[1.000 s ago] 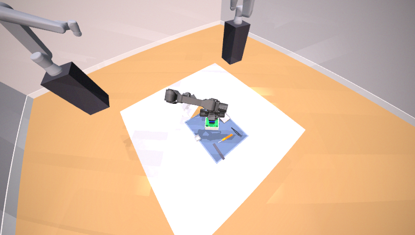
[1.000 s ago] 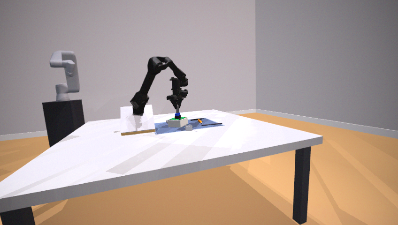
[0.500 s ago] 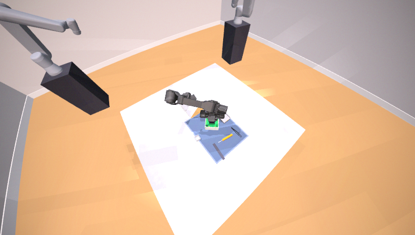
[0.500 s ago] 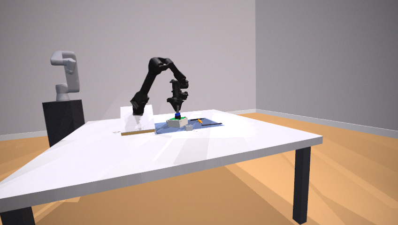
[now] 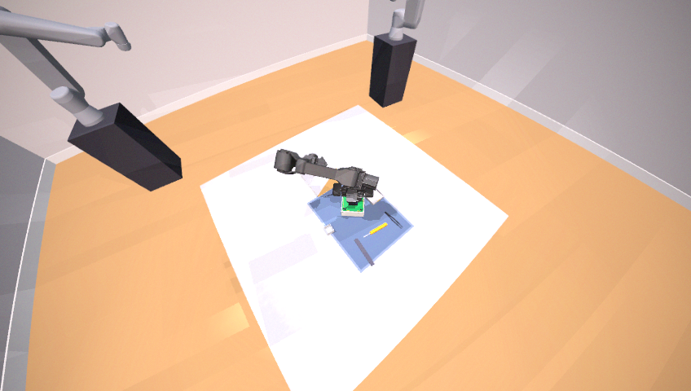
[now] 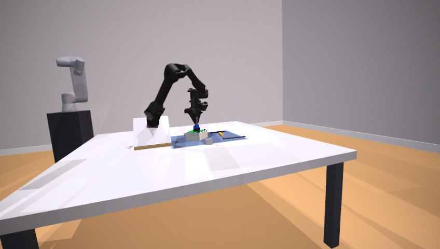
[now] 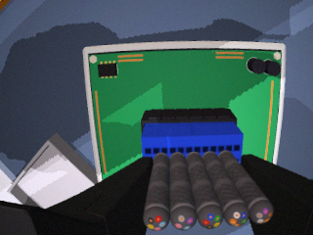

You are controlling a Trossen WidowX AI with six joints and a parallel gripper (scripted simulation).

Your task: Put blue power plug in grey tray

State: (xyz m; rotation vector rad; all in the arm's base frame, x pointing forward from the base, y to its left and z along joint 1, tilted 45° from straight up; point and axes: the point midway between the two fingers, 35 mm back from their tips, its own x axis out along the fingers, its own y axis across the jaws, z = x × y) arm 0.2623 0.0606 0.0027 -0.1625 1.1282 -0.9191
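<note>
The blue power plug lies 20 mm below my gripper tip. Also, from my gripper tip: blue mat 100 mm below, 50 mm ahead, 10 mm to the left; then dark bar 230 mm ahead, 100 mm below, 70 mm to the right.
</note>
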